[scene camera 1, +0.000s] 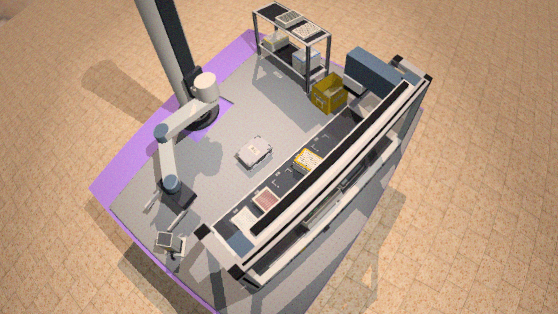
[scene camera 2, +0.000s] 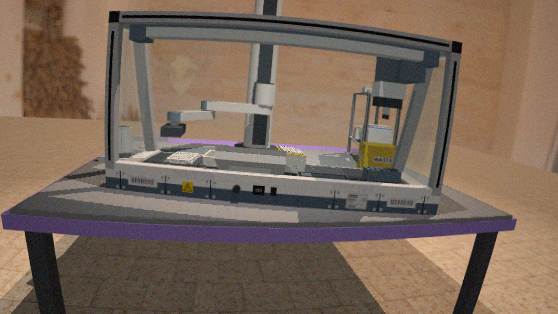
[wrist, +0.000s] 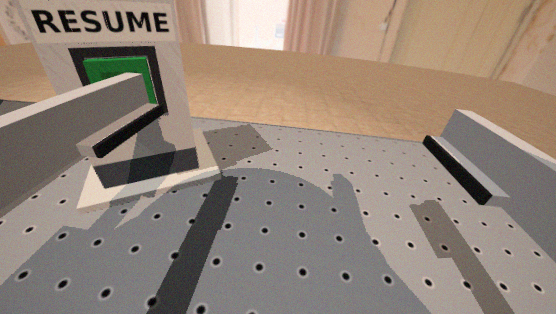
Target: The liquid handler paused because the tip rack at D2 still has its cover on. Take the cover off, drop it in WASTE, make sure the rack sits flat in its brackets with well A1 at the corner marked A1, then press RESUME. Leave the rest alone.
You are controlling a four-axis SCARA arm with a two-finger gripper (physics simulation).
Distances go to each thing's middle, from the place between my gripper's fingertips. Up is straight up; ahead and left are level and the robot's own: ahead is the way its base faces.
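Yellow WASTE bin (scene camera 1: 326, 104): 260 mm ahead of my hand, 1020 mm to the left of it, 10 mm below it.
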